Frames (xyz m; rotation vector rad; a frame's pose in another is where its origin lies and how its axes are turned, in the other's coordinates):
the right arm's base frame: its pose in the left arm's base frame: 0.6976 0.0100 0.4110 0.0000 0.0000 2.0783
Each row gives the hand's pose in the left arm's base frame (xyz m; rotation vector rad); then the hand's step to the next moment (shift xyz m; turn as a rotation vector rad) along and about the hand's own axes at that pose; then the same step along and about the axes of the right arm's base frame.
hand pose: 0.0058 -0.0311 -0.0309 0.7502 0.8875 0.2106
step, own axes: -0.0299 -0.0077 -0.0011 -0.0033 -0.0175 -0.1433
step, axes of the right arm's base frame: -0.0064 0.0272 0.0131 0.1061 0.0715 -0.0670
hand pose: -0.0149 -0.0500 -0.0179 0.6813 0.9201 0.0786
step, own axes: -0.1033 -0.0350 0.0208 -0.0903 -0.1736 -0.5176
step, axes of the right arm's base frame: -0.0372 0.0846 0.0616 0.3188 0.3771 -0.2497
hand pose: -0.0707 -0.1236 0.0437 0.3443 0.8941 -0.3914
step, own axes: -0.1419 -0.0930 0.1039 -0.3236 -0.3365 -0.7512
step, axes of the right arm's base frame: -0.0632 0.0954 0.1627 0.5011 0.6954 -0.2183
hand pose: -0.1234 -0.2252 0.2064 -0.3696 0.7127 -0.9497
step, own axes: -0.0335 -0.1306 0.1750 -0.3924 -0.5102 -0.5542
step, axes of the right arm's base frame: -0.0544 -0.0038 0.2141 0.4635 0.7100 0.0502
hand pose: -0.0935 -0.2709 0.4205 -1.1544 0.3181 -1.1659
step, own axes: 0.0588 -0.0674 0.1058 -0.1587 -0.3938 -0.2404
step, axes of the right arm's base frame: -0.0206 -0.0618 0.1222 0.2454 0.3861 0.1695
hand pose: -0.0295 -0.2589 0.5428 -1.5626 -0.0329 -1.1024
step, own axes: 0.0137 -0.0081 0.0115 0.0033 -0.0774 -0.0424
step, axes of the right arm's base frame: -0.0010 -0.0110 0.0162 0.0250 0.0635 0.0561
